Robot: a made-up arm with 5 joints.
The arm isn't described. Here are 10 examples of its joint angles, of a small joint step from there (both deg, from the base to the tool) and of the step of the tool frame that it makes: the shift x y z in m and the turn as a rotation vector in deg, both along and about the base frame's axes.
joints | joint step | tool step
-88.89 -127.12 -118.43 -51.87 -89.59 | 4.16 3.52 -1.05 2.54 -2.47 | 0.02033 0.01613 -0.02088 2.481 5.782 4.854
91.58 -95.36 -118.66 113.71 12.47 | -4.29 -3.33 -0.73 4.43 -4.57 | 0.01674 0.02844 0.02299 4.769 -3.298 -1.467
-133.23 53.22 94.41 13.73 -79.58 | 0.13 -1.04 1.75 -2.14 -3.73 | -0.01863 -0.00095 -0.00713 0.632 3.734 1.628
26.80 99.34 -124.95 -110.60 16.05 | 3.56 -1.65 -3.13 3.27 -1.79 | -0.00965 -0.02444 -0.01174 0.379 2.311 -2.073
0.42 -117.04 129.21 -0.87 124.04 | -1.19 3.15 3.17 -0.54 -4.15 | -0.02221 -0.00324 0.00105 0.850 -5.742 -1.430
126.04 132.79 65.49 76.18 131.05 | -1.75 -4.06 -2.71 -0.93 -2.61 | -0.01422 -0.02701 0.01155 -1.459 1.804 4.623
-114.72 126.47 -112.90 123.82 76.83 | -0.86 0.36 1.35 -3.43 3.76 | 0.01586 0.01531 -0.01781 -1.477 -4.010 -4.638
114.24 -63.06 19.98 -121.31 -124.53 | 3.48 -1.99 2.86 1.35 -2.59 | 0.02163 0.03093 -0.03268 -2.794 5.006 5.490
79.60 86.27 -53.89 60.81 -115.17 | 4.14 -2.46 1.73 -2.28 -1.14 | 0.00667 -0.00841 0.01438 0.322 2.378 4.024
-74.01 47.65 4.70 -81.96 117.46 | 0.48 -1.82 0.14 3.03 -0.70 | 0.01354 -0.00355 0.01019 0.866 3.255 -2.289
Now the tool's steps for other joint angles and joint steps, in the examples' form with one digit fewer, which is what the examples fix.
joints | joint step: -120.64 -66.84 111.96 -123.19 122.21 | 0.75 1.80 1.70 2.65 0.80
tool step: -0.0012 -0.0096 0.0004 0.99 1.75 -0.36
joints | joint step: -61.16 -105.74 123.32 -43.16 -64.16 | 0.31 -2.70 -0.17 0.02 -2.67
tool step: 0.0121 -0.0104 0.0016 -0.87 -1.72 -3.85
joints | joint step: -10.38 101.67 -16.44 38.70 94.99 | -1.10 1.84 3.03 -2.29 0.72
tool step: 0.0130 0.0081 0.0088 0.13 -3.87 3.01
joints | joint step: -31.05 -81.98 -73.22 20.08 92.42 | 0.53 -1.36 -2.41 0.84 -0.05
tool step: 0.0003 0.0106 0.0033 -1.68 0.04 1.77
